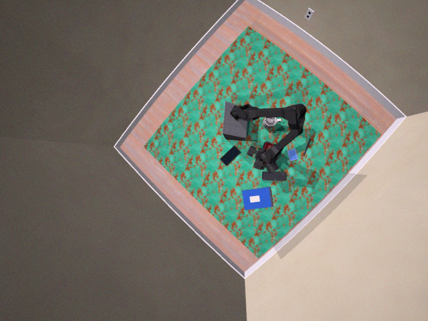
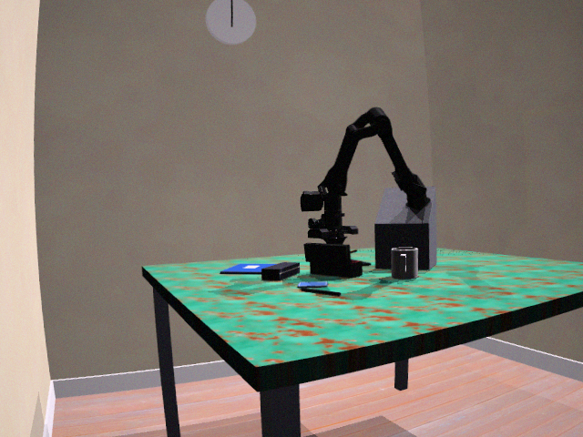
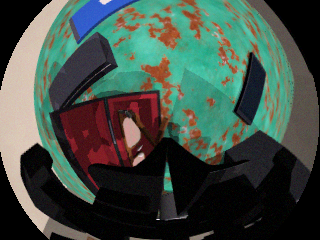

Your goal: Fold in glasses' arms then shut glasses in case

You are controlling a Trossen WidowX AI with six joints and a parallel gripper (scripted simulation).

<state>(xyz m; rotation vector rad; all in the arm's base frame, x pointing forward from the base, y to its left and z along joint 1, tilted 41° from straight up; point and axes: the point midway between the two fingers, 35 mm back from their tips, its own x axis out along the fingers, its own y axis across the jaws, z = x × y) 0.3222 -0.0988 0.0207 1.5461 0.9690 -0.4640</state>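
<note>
Right now the glasses is 10 mm ahead of my hand, 30 mm to the left of it and 40 mm below it. The rest, counted from my hand: black glasses case: 40 mm ahead, 50 mm to the left, 30 mm below; then black box: 170 mm ahead, 40 mm to the right, 60 mm below; then glasses case lid: 60 mm ahead, 60 mm to the left, 10 mm below.
</note>
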